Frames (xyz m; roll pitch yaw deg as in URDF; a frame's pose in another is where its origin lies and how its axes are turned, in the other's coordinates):
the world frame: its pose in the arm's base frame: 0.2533 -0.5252 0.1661 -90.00 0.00 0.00
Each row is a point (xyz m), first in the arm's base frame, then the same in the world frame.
Working: the arm's base frame: its pose in the world frame: -0.2533 0.1661 0.5252 90.00 0.00 0.00

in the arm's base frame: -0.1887 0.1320 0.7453
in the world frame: -0.4420 -0.5792 0.6572
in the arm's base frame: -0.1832 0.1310 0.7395
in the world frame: -0.4365 -0.5734 0.6562
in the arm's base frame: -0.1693 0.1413 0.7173
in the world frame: -0.4226 -0.5512 0.6665
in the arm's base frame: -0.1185 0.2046 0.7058
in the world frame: -0.3718 -0.5397 0.7298
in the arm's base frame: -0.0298 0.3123 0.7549
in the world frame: -0.2831 -0.5888 0.8375
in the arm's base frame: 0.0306 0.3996 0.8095
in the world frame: -0.2227 -0.6434 0.9248
